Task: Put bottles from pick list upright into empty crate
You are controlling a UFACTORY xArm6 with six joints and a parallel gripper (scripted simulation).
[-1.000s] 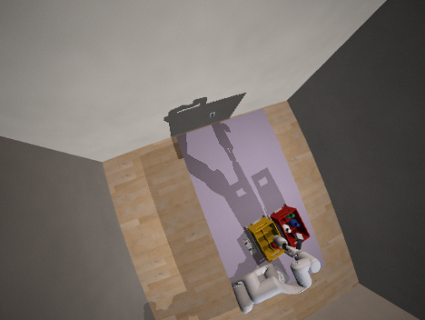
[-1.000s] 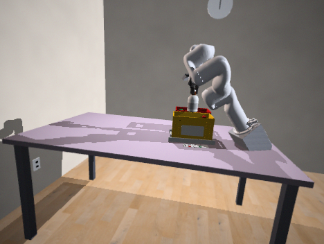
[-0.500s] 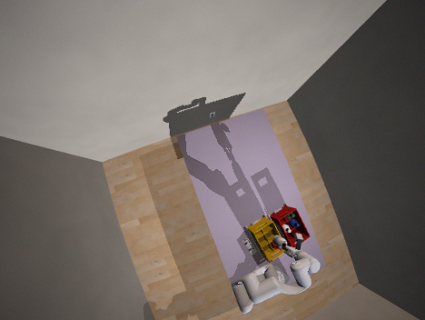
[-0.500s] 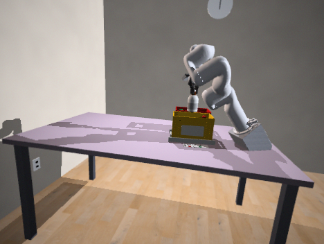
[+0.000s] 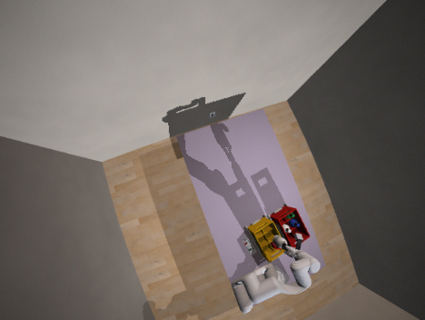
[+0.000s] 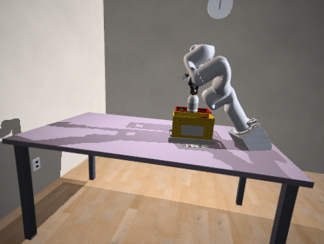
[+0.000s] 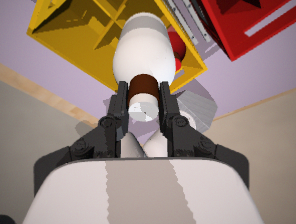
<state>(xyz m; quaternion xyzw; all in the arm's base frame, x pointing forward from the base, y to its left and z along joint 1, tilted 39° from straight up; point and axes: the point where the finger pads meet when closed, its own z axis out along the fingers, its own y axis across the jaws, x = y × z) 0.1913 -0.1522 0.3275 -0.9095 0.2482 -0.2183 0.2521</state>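
The white bottle is 70 mm below my hand. The rest, counted from my hand: red crate 50 mm ahead, 180 mm to the right, 250 mm below; blue-label bottle 70 mm ahead, 220 mm to the right, 250 mm below; yellow crate 20 mm behind, 40 mm to the left, 250 mm below.
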